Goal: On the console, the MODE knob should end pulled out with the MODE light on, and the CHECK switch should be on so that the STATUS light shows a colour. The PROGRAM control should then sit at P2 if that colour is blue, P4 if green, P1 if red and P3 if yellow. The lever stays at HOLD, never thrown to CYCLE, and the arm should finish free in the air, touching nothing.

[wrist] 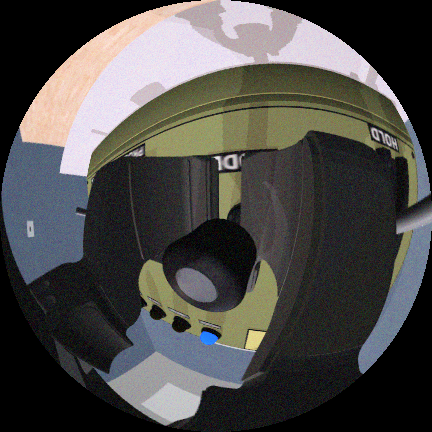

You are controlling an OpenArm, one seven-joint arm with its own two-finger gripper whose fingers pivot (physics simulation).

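Observation:
My gripper is shut on the black MODE knob, whose round grey-capped end faces the camera. The knob stands out from the olive console, and part of its dark base shows between the fingers. The MODE label is partly covered by the fingers. In the row of small lamps low on the console, one lamp glows blue; its caption is too small to read. The other visible lamps are dark. The grey lever sticks out at the right, below the HOLD label. The PROGRAM control is hidden behind the left finger. The CHECK switch cannot be made out.
A small rod sticks out at the console's left edge. A yellow card is partly hidden by the right finger. The lever stands close beside the right finger. A blue wall with a white outlet is at the left.

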